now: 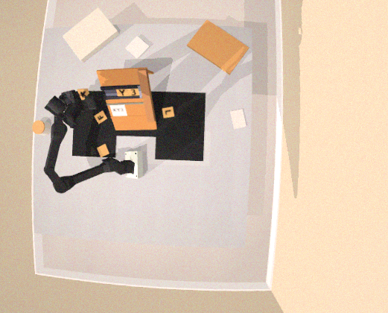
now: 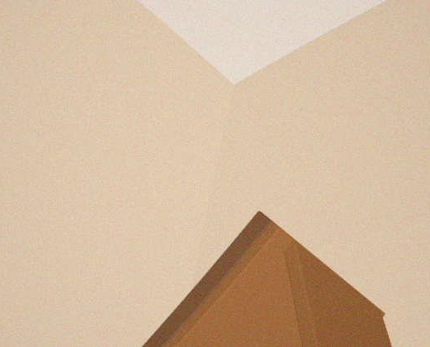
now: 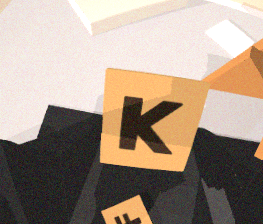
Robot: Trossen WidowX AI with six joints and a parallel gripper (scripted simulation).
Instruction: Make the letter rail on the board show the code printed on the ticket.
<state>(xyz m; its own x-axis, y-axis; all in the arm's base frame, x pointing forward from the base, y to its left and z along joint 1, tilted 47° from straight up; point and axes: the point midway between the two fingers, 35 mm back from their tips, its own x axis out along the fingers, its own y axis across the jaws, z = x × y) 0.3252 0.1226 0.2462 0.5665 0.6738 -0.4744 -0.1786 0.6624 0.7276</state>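
Now: the k tile right at my gripper tip. The rest, counted from my gripper tip: f tile (8 cm behind, 2 cm to the right, 18 cm below); then black mat (12 cm behind, 24 cm to the right, 18 cm below); then white ticket (4 cm behind, 16 cm to the right, 8 cm below).
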